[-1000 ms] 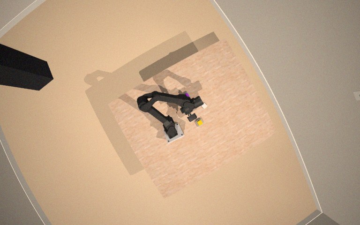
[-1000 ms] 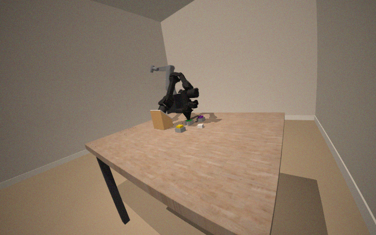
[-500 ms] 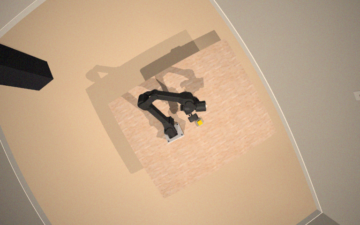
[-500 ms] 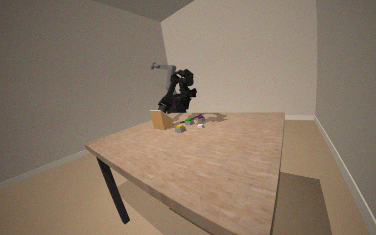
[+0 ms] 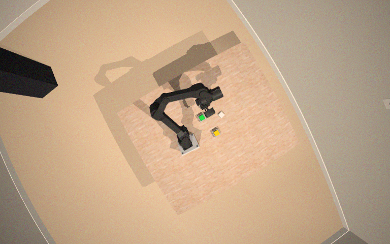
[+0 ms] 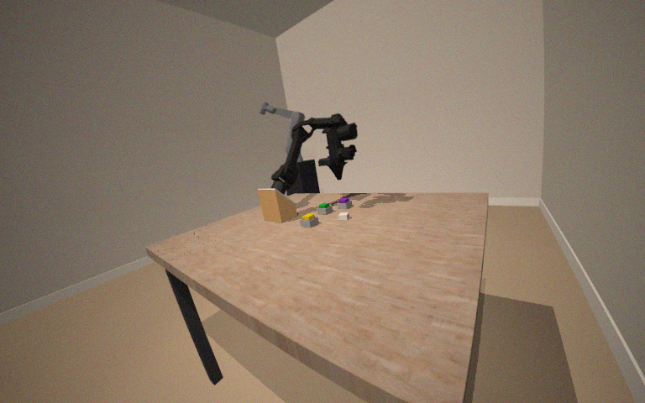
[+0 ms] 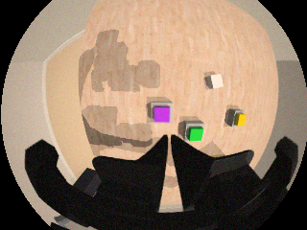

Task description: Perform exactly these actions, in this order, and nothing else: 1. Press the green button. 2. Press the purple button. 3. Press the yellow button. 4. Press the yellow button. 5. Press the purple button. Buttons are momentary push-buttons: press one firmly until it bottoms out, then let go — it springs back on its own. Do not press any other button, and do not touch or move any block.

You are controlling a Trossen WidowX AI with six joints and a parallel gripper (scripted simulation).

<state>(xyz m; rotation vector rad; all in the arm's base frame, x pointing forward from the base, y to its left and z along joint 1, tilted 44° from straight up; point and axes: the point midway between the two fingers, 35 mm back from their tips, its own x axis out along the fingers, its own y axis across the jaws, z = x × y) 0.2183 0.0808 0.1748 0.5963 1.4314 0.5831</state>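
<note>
Now: the purple button 9 cm below my gripper tip and 1 cm to the left of it. Round my gripper tip: green button 9 cm below, 8 cm to the right, 5 cm behind; then white block 13 cm to the right, 12 cm below, 8 cm ahead; then yellow button 22 cm to the right, 9 cm below, 1 cm behind.
</note>
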